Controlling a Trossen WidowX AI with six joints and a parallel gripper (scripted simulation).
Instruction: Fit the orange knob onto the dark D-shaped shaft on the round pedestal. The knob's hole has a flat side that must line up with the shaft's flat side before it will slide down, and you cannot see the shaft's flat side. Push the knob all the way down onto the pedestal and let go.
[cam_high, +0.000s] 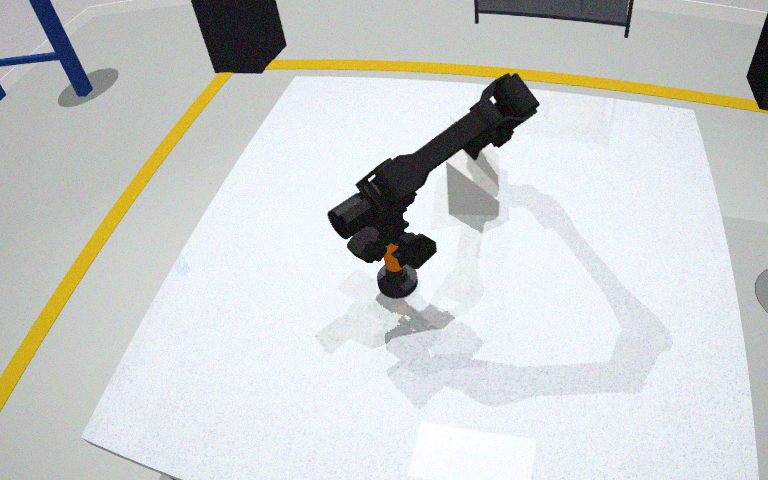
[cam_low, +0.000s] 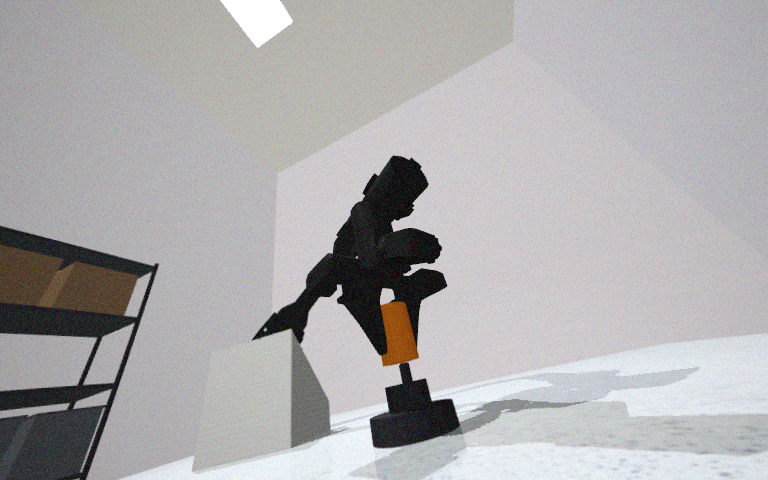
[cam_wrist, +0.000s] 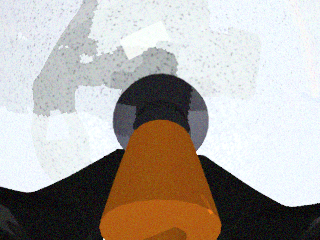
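Now: the orange knob 20 mm above my gripper tip. The rest, counted from my gripper tip: round pedestal (40 mm below).
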